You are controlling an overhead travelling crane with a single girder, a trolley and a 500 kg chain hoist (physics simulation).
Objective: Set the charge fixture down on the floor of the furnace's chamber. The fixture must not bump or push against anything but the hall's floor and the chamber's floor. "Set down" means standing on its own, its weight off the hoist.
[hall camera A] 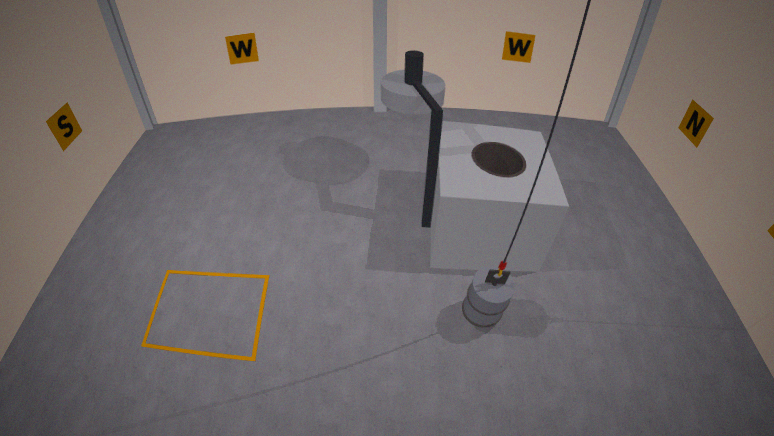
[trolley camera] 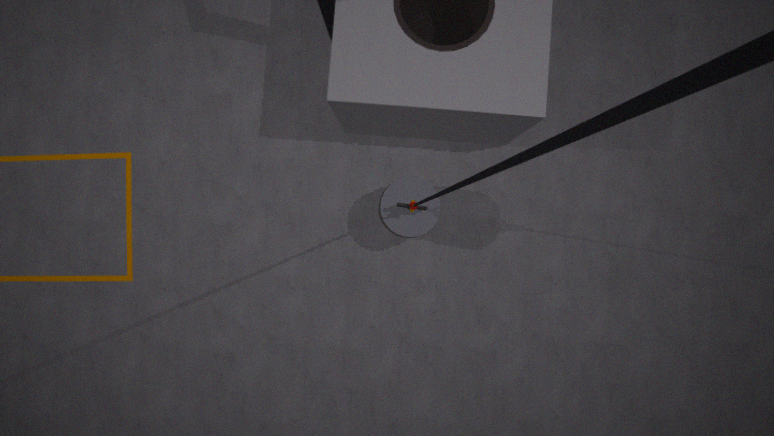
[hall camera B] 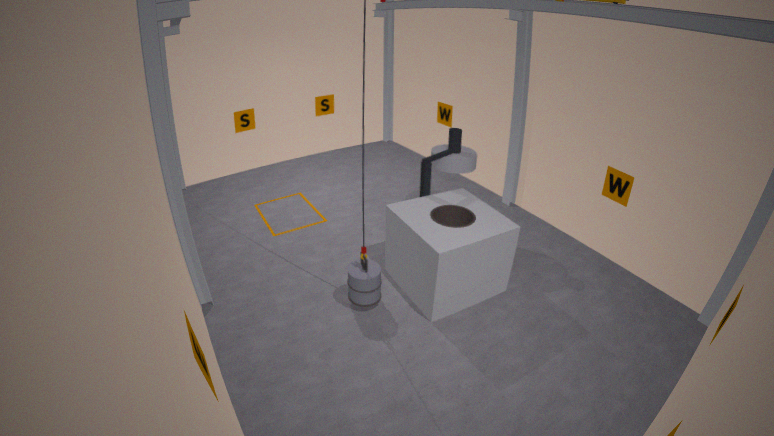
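Observation:
The charge fixture (hall camera A: 489,298) (hall camera B: 364,289) (trolley camera: 398,224) is a grey drum with dark bands and a dark lifting plate on top. It hangs upright from my hook (hall camera A: 501,271) (hall camera B: 363,256) (trolley camera: 412,205), which is engaged at the plate under a red block. Its shadows lie close beside it, so it is low over the floor; the exact gap is hard to tell. The furnace (hall camera A: 495,232) (hall camera B: 411,259) (trolley camera: 433,81) is a pale box beyond the fixture in hall camera A. The round chamber opening (hall camera A: 498,159) (hall camera B: 452,216) (trolley camera: 446,21) is in its top; the chamber's floor is hidden.
A dark post (hall camera A: 431,178) (hall camera B: 425,178) (trolley camera: 326,16) stands by the furnace's south side. Its arm carries a round grey lid (hall camera A: 398,97) (hall camera B: 460,162), swung aside and raised. A yellow floor outline (hall camera A: 216,274) (hall camera B: 299,227) (trolley camera: 129,216) lies south of the fixture.

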